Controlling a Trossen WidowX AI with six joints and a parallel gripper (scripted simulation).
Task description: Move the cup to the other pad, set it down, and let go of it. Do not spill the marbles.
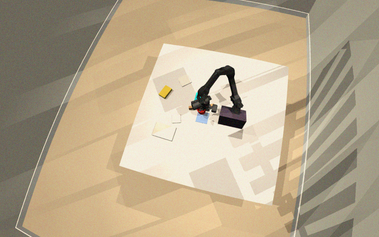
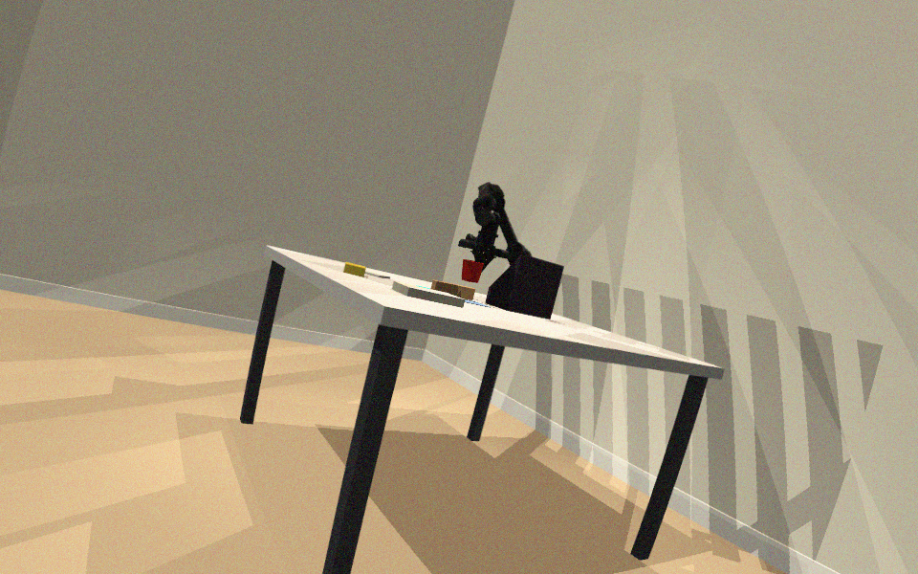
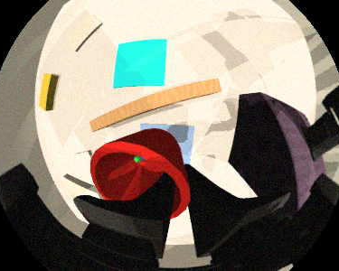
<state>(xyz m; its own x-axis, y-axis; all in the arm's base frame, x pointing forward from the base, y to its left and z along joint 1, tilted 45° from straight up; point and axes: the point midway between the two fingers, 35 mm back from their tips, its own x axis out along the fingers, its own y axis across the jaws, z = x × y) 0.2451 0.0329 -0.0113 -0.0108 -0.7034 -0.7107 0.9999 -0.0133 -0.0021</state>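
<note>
Right now my gripper tip is 14 cm to the left of the cyan pad, 11 cm above it and 8 cm short of it. From my gripper tip the other things lie so: red cup: 3 cm ahead; light blue pad: 11 cm below, 3 cm to the left, 2 cm ahead; wooden bar: 9 cm below, 6 cm to the right, 5 cm ahead.
</note>
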